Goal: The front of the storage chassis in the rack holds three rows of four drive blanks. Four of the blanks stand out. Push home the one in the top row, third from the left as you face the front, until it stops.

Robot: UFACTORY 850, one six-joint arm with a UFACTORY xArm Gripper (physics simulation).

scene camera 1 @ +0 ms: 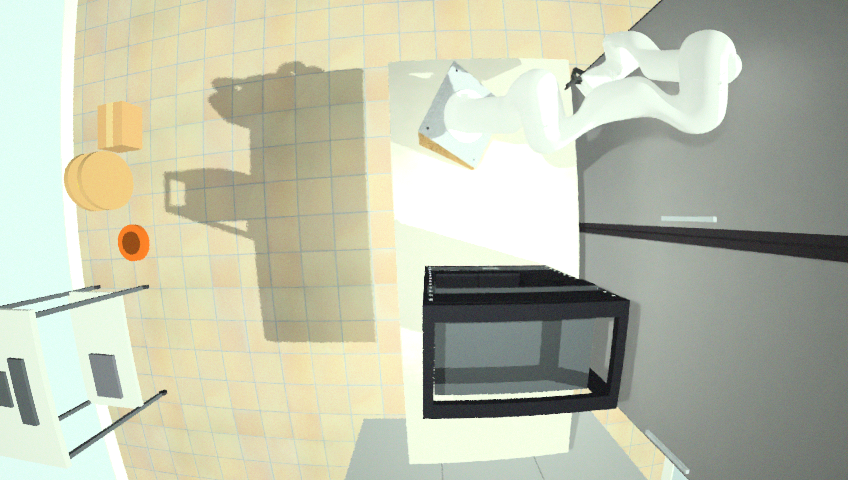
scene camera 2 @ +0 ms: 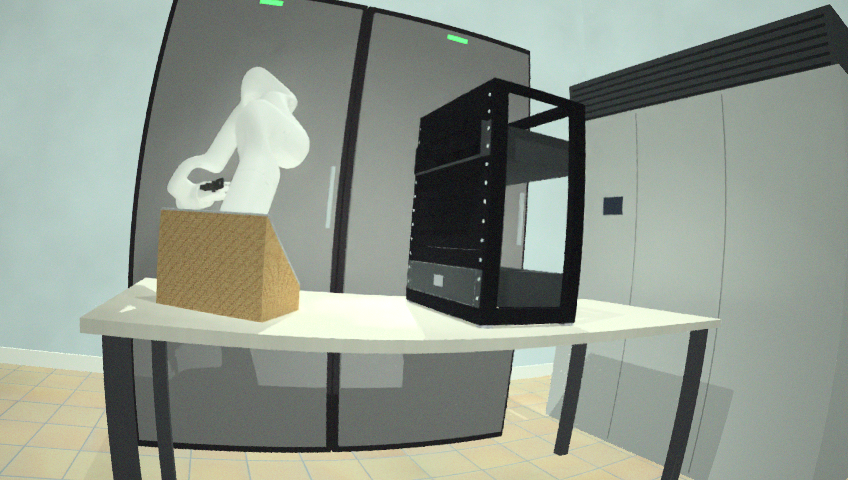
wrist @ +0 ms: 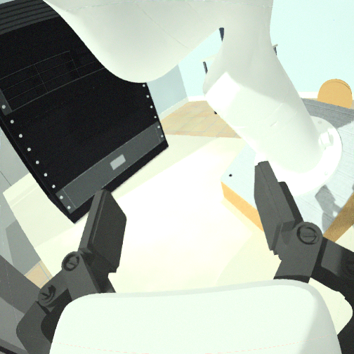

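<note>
The rack [scene camera 1: 428,362] [scene camera 2: 497,208] [wrist: 132,169] is a black open frame on the table. The storage chassis [scene camera 2: 455,136] [wrist: 42,75] is a very dark block in its upper part. In the wrist view its front shows at the upper left with faint rectangular outlines; part is hidden by the white arm. I cannot tell the individual drive blanks, or which stand out. My gripper [scene camera 1: 574,79] [scene camera 2: 212,185] [wrist: 182,192] is open and empty, by the arm's base at the table's far edge, well away from the rack and touching nothing.
The arm's base stands on a wedge-shaped wooden block [scene camera 1: 445,151] [scene camera 2: 211,261] [wrist: 242,205] on the white table [scene camera 1: 428,440] [scene camera 2: 357,342]. A grey panel with a light label [scene camera 2: 425,276] [wrist: 87,185] fills the rack's bottom. Tall grey cabinets [scene camera 1: 714,172] [scene camera 2: 291,89] stand behind the table.
</note>
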